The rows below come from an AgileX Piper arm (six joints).
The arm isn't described. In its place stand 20 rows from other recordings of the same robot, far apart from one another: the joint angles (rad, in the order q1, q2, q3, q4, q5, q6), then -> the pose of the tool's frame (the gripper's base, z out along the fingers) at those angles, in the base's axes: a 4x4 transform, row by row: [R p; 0 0 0 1], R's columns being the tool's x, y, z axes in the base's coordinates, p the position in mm.
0.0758, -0.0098, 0.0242, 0.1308, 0.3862, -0.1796 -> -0.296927, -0.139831, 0.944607, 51.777; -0.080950, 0.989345, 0.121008, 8.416; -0.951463, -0.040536, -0.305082, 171.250; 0, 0, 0, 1
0.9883, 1.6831, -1.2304, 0.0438, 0.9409, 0.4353 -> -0.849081, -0.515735, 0.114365, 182.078; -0.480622, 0.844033, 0.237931, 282.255; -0.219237, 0.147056, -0.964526, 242.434; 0, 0, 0, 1
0.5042, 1.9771, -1.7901, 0.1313, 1.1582, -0.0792 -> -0.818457, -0.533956, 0.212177, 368.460; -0.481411, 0.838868, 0.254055, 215.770; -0.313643, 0.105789, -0.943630, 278.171; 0, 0, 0, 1
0.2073, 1.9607, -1.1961, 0.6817, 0.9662, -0.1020 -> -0.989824, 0.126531, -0.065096, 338.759; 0.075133, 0.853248, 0.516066, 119.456; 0.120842, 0.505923, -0.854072, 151.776; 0, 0, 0, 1
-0.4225, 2.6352, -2.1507, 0.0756, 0.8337, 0.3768 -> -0.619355, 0.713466, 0.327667, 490.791; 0.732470, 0.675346, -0.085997, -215.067; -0.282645, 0.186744, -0.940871, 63.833; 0, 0, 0, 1
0.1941, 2.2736, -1.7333, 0.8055, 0.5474, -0.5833 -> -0.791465, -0.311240, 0.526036, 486.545; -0.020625, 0.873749, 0.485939, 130.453; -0.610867, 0.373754, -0.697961, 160.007; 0, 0, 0, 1
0.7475, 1.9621, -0.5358, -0.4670, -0.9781, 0.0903 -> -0.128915, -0.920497, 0.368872, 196.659; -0.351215, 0.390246, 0.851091, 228.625; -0.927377, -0.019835, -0.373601, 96.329; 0, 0, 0, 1
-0.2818, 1.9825, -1.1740, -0.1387, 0.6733, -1.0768 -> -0.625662, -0.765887, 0.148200, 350.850; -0.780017, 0.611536, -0.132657, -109.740; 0.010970, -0.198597, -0.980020, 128.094; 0, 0, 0, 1
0.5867, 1.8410, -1.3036, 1.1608, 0.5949, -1.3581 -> -0.311875, -0.915129, 0.255487, 312.994; -0.482655, 0.384214, 0.787035, 264.239; -0.818400, 0.122145, -0.561518, 244.431; 0, 0, 0, 1
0.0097, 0.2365, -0.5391, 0.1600, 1.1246, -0.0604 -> -0.667706, -0.110622, 0.736160, 25.085; 0.002558, 0.988551, 0.150868, 13.322; -0.744421, 0.102618, -0.659778, 282.290; 0, 0, 0, 1
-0.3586, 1.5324, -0.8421, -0.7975, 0.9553, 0.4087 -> -0.961046, 0.269181, -0.062707, 225.329; 0.251763, 0.758975, -0.600477, -141.237; -0.114044, -0.592873, -0.797180, 210.014; 0, 0, 0, 1
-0.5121, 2.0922, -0.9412, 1.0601, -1.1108, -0.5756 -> -0.153622, 0.978358, 0.138622, 287.311; 0.153839, 0.162257, -0.974683, -243.108; -0.976081, -0.128407, -0.175436, 124.145; 0, 0, 0, 1
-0.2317, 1.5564, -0.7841, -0.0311, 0.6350, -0.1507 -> -0.969195, 0.065610, 0.237394, 257.747; 0.049062, 0.995979, -0.074961, -62.537; -0.241357, -0.061005, -0.968517, 176.156; 0, 0, 0, 1
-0.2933, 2.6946, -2.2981, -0.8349, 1.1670, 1.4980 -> -0.094563, 0.995344, -0.018645, 493.121; 0.705771, 0.053820, -0.706393, -213.722; -0.702101, -0.079957, -0.707574, 90.474; 0, 0, 0, 1
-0.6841, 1.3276, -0.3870, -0.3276, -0.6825, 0.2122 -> -0.173097, 0.457172, 0.872371, 196.325; 0.083497, 0.889364, -0.449510, -136.265; -0.981359, -0.004968, -0.192119, 214.416; 0, 0, 0, 1
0.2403, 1.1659, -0.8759, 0.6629, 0.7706, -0.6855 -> -0.637431, -0.608104, 0.473171, 212.339; -0.318024, 0.766996, 0.557295, 92.193; -0.701814, 0.204758, -0.682299, 306.721; 0, 0, 0, 1
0.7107, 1.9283, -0.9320, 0.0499, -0.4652, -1.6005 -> 0.631964, -0.335287, 0.698717, 295.819; -0.774988, -0.268942, 0.571894, 251.938; -0.003835, -0.902914, -0.429805, 150.600; 0, 0, 0, 1
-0.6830, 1.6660, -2.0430, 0.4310, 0.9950, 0.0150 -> -0.259936, 0.432266, 0.863469, 295.503; 0.522296, 0.815051, -0.250797, -199.322; -0.812183, 0.385795, -0.437632, 492.549; 0, 0, 0, 1
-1.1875, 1.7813, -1.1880, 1.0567, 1.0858, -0.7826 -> -0.400597, 0.467439, 0.788050, 193.909; 0.835957, 0.538559, 0.105499, -293.436; -0.375097, 0.701038, -0.606504, 233.580; 0, 0, 0, 1
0.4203, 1.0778, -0.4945, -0.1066, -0.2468, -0.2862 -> -0.045815, -0.484601, 0.873535, 199.412; -0.436355, 0.796324, 0.418882, 91.714; -0.898607, -0.361980, -0.247942, 267.464; 0, 0, 0, 1
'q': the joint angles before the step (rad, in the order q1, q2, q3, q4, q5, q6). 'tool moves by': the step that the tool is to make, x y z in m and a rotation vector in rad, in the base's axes. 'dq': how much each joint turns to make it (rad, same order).
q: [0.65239 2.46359 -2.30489 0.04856 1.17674 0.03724]
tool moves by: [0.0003 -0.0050 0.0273 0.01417 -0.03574 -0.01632]
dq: [-0.00564 -0.03357 -0.03843 -0.01488 0.03448 0.01341]
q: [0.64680 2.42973 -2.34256 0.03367 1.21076 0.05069]
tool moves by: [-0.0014 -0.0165 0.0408 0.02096 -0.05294 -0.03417]
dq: [-0.02082 -0.07885 -0.00366 -0.01998 0.02716 0.01424]
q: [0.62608 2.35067 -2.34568 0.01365 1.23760 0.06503]
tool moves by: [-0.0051 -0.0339 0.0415 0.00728 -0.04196 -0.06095]
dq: [-0.04606 -0.12885 0.07858 -0.02368 0.01157 0.01365]
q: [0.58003 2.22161 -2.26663 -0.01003 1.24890 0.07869]
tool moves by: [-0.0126 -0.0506 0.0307 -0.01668 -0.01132 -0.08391]
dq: [-0.07418 -0.17031 0.17306 -0.02361 -0.00366 0.00749]
